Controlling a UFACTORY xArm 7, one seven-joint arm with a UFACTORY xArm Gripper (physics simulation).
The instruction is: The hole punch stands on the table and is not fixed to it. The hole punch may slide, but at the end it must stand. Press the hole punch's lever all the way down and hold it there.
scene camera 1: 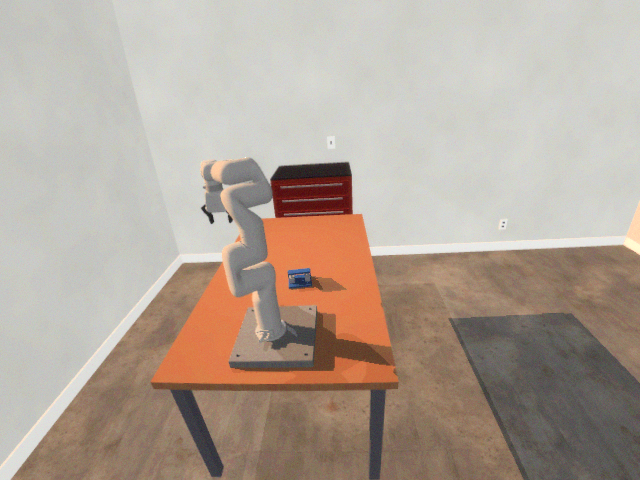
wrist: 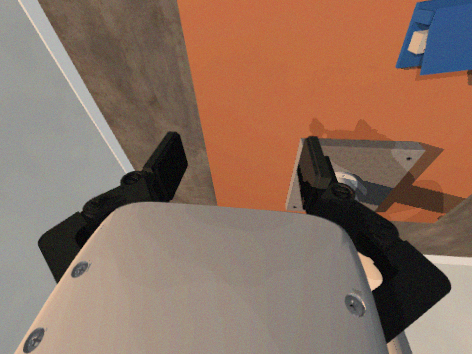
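Where they show: gripper, fingertip midpoint: (scene camera 1: pixel 221 222) (wrist: pixel 240 150); arm's base, link origin: (scene camera 1: pixel 271 330).
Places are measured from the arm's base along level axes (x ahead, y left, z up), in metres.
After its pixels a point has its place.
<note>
The blue hole punch (scene camera 1: pixel 299 278) @[z -0.024, x 0.419, y -0.030 m] (wrist: pixel 450 40) @[z 0.033, x 0.400, y -0.012 m] stands on the orange table (scene camera 1: pixel 320 242) @[z -0.036, x 0.862, y -0.077 m] (wrist: pixel 280 75) @[z -0.036, x 0.295, y 0.243 m], beyond the arm's base in the scene view. In the wrist view part of it shows at the top right corner, cut off by the frame edge. How far its lever is raised is too small to tell. My gripper (scene camera 1: pixel 220 219) @[z 0.327, x 0.350, y 0.303 m] (wrist: pixel 240 150) @[z 0.327, x 0.350, y 0.303 m] is open and empty. It hangs high, with its fingers downward, near the table's left side in the scene view, well apart from the hole punch.
The grey base plate (scene camera 1: pixel 273 356) @[z -0.002, x -0.136, y -0.048 m] (wrist: pixel 380 155) @[z 0.002, x 0.138, y -0.064 m] carries the arm at the near end of the table. A red drawer cabinet (scene camera 1: pixel 312 193) with a black top stands behind the far end. A dark mat (scene camera 1: pixel 542 372) lies on the floor at the right.
</note>
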